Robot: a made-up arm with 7 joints. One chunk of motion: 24 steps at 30 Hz.
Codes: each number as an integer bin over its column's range. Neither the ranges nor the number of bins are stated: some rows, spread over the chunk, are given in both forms.
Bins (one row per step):
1: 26 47 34 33 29 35 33
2: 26 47 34 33 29 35 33
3: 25 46 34 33 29 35 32
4: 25 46 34 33 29 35 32
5: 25 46 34 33 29 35 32
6: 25 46 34 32 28 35 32
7: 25 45 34 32 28 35 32
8: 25 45 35 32 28 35 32
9: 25 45 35 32 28 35 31
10: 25 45 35 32 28 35 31
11: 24 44 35 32 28 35 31
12: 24 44 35 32 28 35 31
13: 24 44 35 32 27 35 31
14: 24 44 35 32 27 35 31
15: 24 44 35 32 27 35 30
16: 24 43 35 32 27 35 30
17: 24 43 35 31 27 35 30
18: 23 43 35 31 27 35 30
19: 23 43 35 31 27 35 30
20: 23 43 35 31 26 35 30
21: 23 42 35 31 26 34 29
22: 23 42 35 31 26 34 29
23: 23 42 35 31 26 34 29
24: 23 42 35 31 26 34 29
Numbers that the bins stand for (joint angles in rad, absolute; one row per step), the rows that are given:
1: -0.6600 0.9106 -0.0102 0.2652 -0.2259 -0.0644 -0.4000
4: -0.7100 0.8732 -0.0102 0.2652 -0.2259 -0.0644 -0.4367
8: -0.7100 0.8357 0.0178 0.2184 -0.2522 -0.0644 -0.4367
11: -0.7600 0.7983 0.0178 0.2184 -0.2522 -0.0644 -0.4733
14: -0.7600 0.7983 0.0178 0.2184 -0.2786 -0.0644 -0.4733
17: -0.7600 0.7608 0.0178 0.1716 -0.2786 -0.0644 -0.5100
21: -0.8100 0.7233 0.0178 0.1716 -0.3049 -0.1032 -0.5467
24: -0.8100 0.7233 0.0178 0.1716 -0.3049 -0.1032 -0.5467
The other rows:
2: -0.6600 0.9106 -0.0102 0.2652 -0.2259 -0.0644 -0.4000
3: -0.7100 0.8732 -0.0102 0.2652 -0.2259 -0.0644 -0.4367
5: -0.7100 0.8732 -0.0102 0.2652 -0.2259 -0.0644 -0.4367
6: -0.7100 0.8732 -0.0102 0.2184 -0.2522 -0.0644 -0.4367
7: -0.7100 0.8357 -0.0102 0.2184 -0.2522 -0.0644 -0.4367
9: -0.7100 0.8357 0.0178 0.2184 -0.2522 -0.0644 -0.4733
10: -0.7100 0.8357 0.0178 0.2184 -0.2522 -0.0644 -0.4733
12: -0.7600 0.7983 0.0178 0.2184 -0.2522 -0.0644 -0.4733
13: -0.7600 0.7983 0.0178 0.2184 -0.2786 -0.0644 -0.4733
15: -0.7600 0.7983 0.0178 0.2184 -0.2786 -0.0644 -0.5100
16: -0.7600 0.7608 0.0178 0.2184 -0.2786 -0.0644 -0.5100
18: -0.8100 0.7608 0.0178 0.1716 -0.2786 -0.0644 -0.5100
19: -0.8100 0.7608 0.0178 0.1716 -0.2786 -0.0644 -0.5100
20: -0.8100 0.7608 0.0178 0.1716 -0.3049 -0.0644 -0.5100
22: -0.8100 0.7233 0.0178 0.1716 -0.3049 -0.1032 -0.5467
23: -0.8100 0.7233 0.0178 0.1716 -0.3049 -0.1032 -0.5467

